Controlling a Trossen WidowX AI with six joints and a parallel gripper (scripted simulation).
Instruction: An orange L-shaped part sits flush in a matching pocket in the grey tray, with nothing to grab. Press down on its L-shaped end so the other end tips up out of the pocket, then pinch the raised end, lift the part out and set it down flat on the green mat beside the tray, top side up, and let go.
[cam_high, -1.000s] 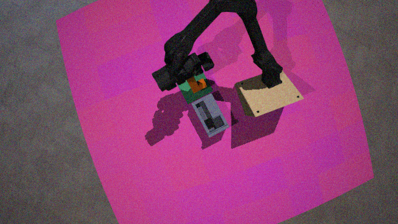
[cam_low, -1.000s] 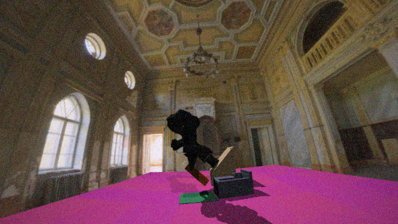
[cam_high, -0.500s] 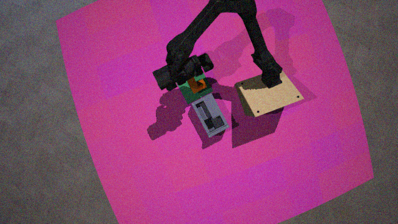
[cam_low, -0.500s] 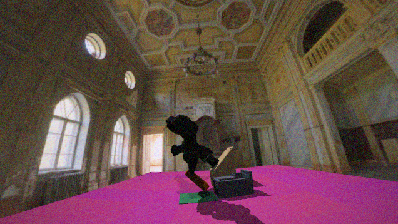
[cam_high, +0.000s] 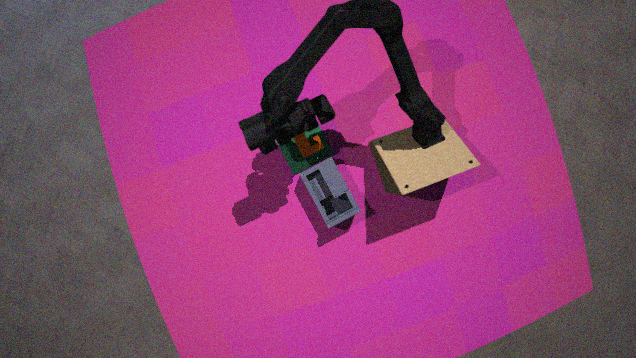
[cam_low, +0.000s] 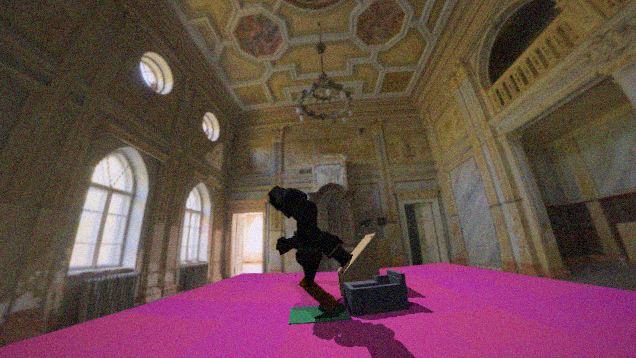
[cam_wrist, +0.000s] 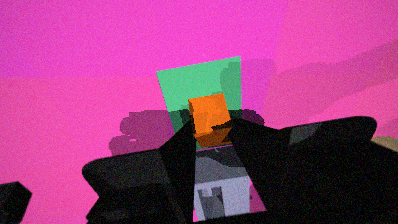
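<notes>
The orange l-shaped part lies 3 cm to the left of my gripper tip, 3 cm below it and 2 cm behind it. The rest, counted from my gripper tip: green mat (9 cm below, 2 cm to the left).
</notes>
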